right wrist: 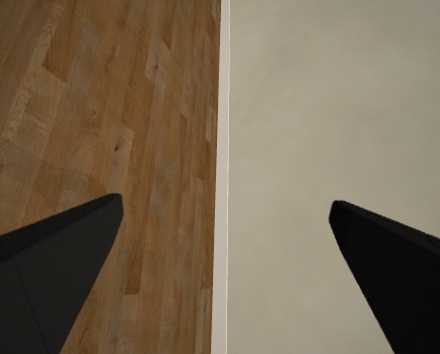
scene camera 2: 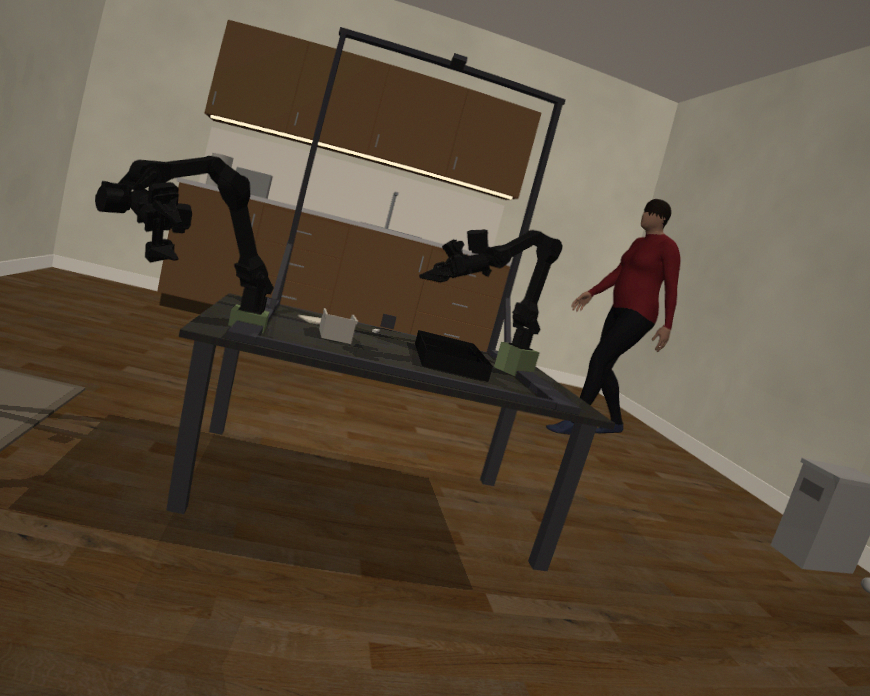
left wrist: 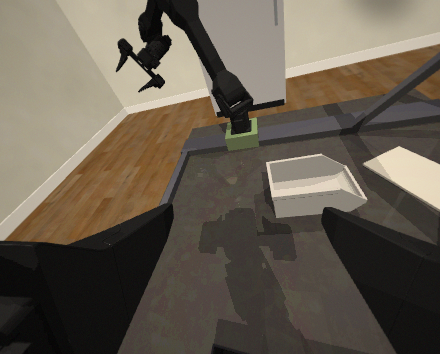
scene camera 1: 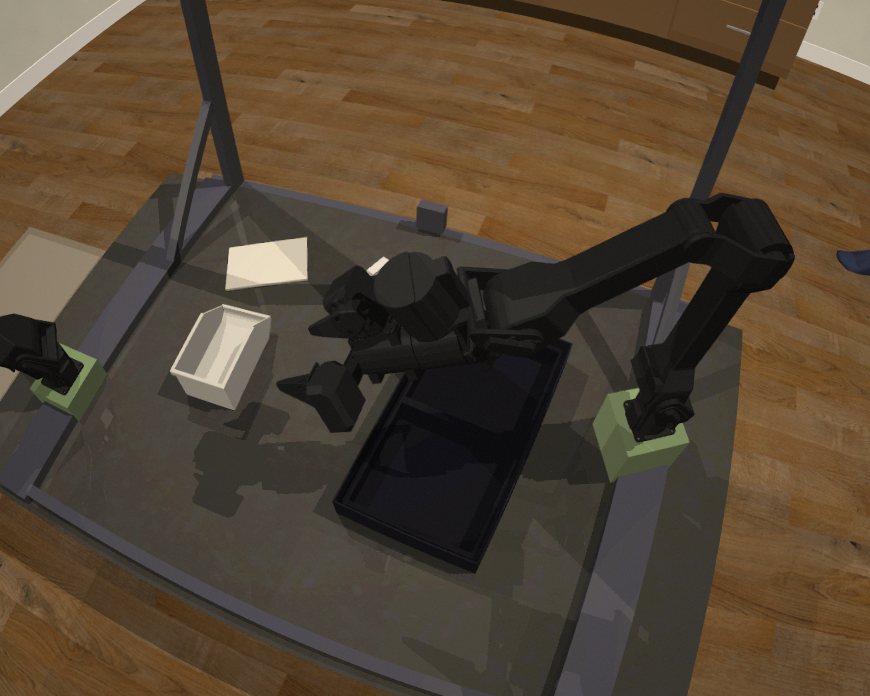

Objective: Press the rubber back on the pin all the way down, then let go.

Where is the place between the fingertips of the right gripper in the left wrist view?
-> At 127,82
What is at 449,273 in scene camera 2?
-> The left gripper.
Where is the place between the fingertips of the left gripper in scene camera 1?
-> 294,357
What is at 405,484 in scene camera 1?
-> A black tray.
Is the right gripper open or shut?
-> Open.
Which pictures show the right gripper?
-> The right wrist view, scene camera 2 and the left wrist view only.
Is the left gripper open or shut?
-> Open.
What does the right gripper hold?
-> Nothing.
